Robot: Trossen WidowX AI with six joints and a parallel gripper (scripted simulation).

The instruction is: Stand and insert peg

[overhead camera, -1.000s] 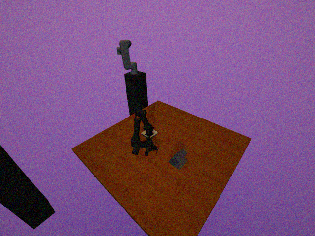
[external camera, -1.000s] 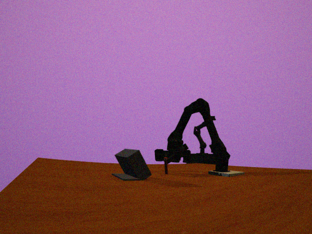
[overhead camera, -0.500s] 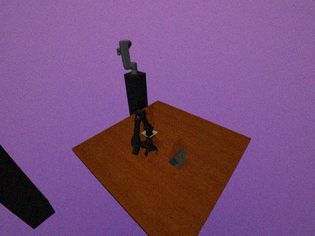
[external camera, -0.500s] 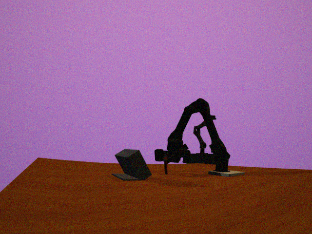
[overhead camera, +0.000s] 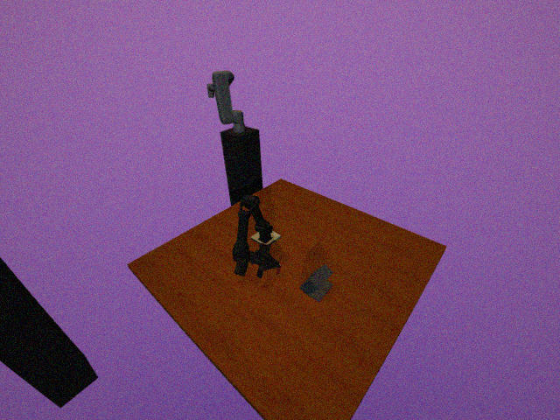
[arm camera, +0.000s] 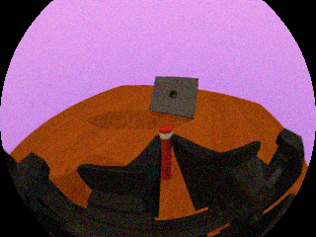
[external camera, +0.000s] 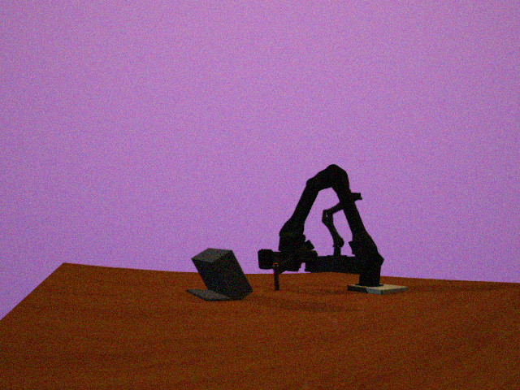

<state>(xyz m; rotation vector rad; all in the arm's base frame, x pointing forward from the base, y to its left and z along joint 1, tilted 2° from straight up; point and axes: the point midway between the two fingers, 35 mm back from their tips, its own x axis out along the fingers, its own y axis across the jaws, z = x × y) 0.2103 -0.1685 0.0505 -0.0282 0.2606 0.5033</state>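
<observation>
My gripper tip is 1 cm above the red peg. Also, from my gripper tip: sloped grey panel 19 cm ahead, 4 cm to the left, 1 cm below.
</observation>
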